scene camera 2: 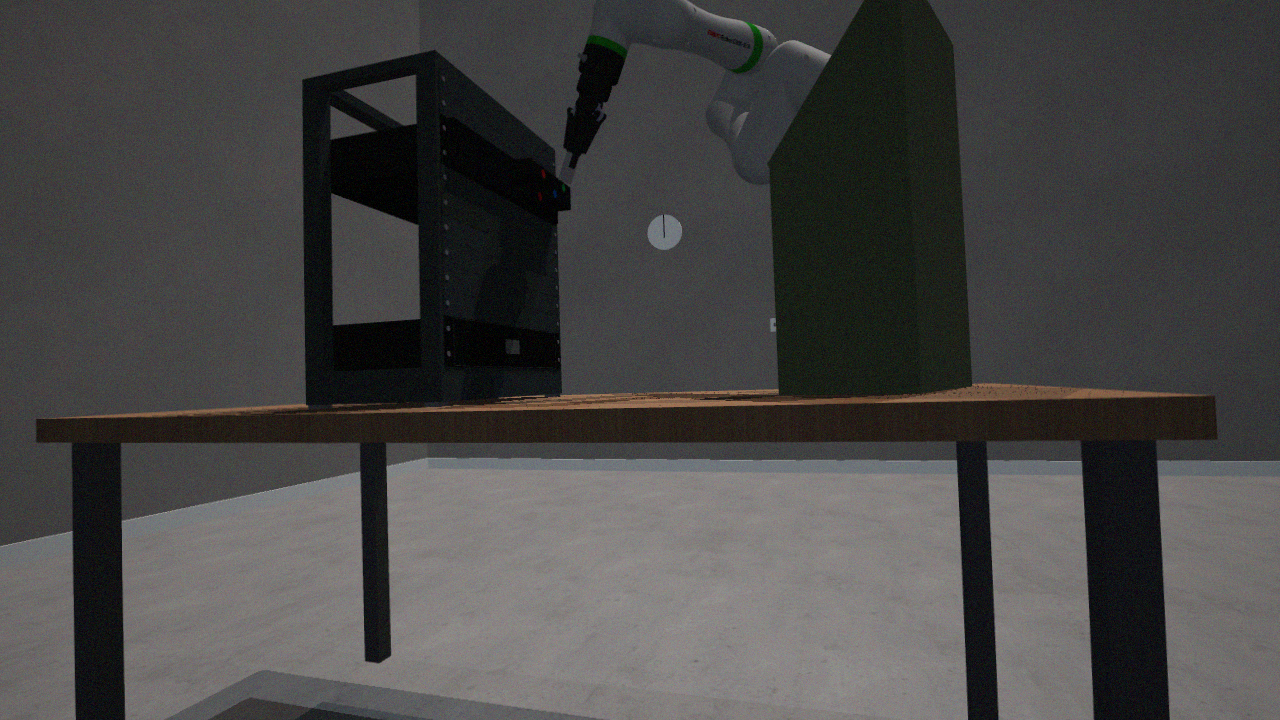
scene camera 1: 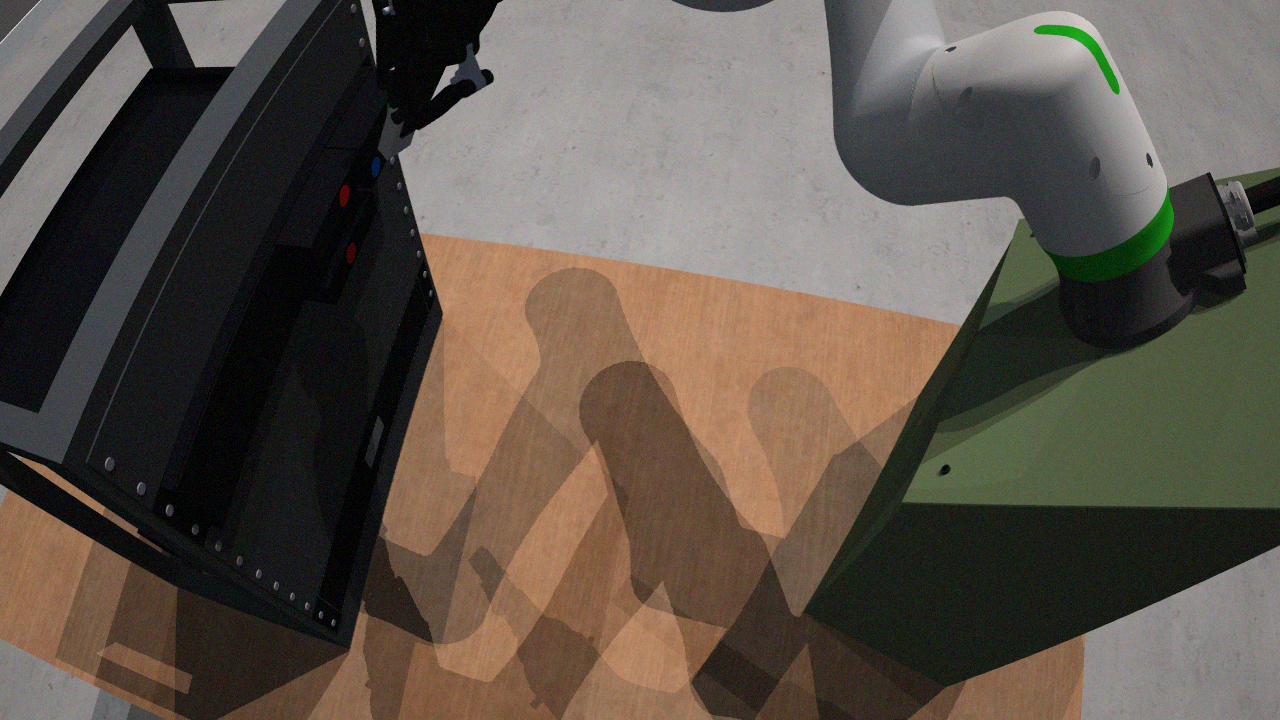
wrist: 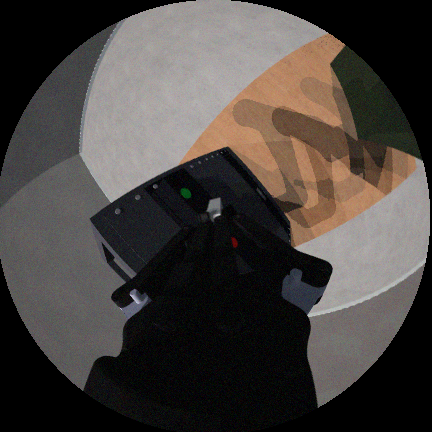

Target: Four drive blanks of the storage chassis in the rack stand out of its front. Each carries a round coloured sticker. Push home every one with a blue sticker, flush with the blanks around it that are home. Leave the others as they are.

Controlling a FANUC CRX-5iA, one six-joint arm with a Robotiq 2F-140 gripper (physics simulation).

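Observation:
The storage chassis sits high in the dark rack (scene camera 1: pixel 223 116) (scene camera 2: pixel 431 268) (wrist: pixel 120 227). Two blanks with red stickers (scene camera 1: pixel 344 195) (scene camera 1: pixel 350 253) (scene camera 2: pixel 542 173) (scene camera 2: pixel 540 196) stand out of its front; one red sticker (wrist: pixel 234 242) shows in the wrist view. The blank with the blue sticker (scene camera 1: pixel 375 167) (scene camera 2: pixel 554 193) stands out between them and the one with the green sticker (scene camera 2: pixel 563 188) (wrist: pixel 186 193), which is mostly hidden in scene camera 1. My gripper (scene camera 1: pixel 396 141) (scene camera 2: pixel 567 170) (wrist: pixel 216 206) is shut and empty, its tips close at the blue-stickered blank's front. Contact cannot be told. The tips hide the blue sticker in the wrist view.
The arm reaches over from a green pedestal (scene camera 1: pixel 1074 429) (scene camera 2: pixel 859 232) (wrist: pixel 380 100) facing the rack. Rack and pedestal stand on a wooden table (scene camera 1: pixel 510 259) (scene camera 2: pixel 662 422) (wrist: pixel 225 120). A lower dark unit (scene camera 2: pixel 483 340) sits at the rack's bottom. Shadows of the arm cross the table.

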